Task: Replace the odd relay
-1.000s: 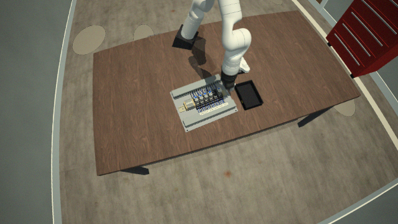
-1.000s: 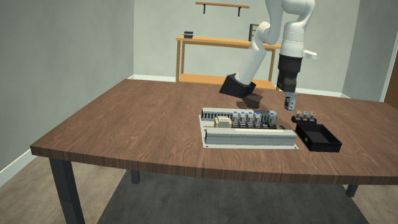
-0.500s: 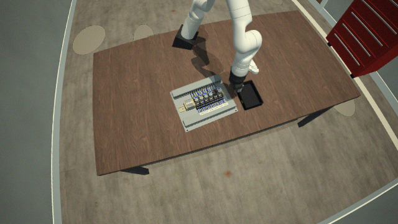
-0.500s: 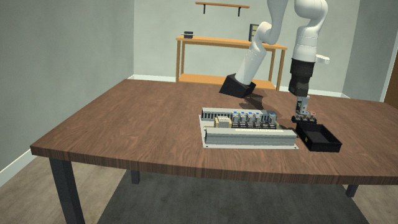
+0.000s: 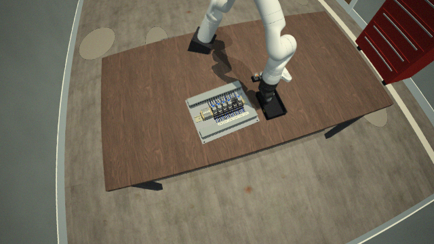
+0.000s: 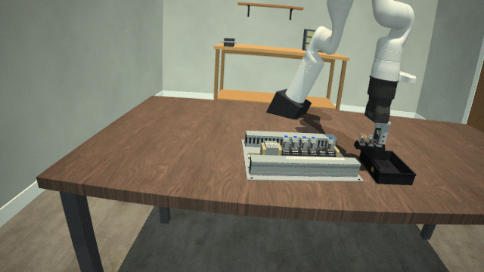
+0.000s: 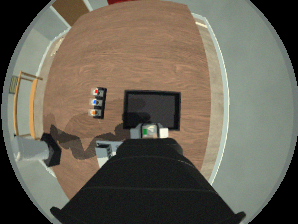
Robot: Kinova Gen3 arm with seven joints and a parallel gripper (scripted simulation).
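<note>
Now: hand 90 mm above the black tray and 40 mm to the right of it. The rest, counted from my hand: grey relay 10 mm below; then black stand 180 mm behind, 100 mm below, 50 mm to the left.
</note>
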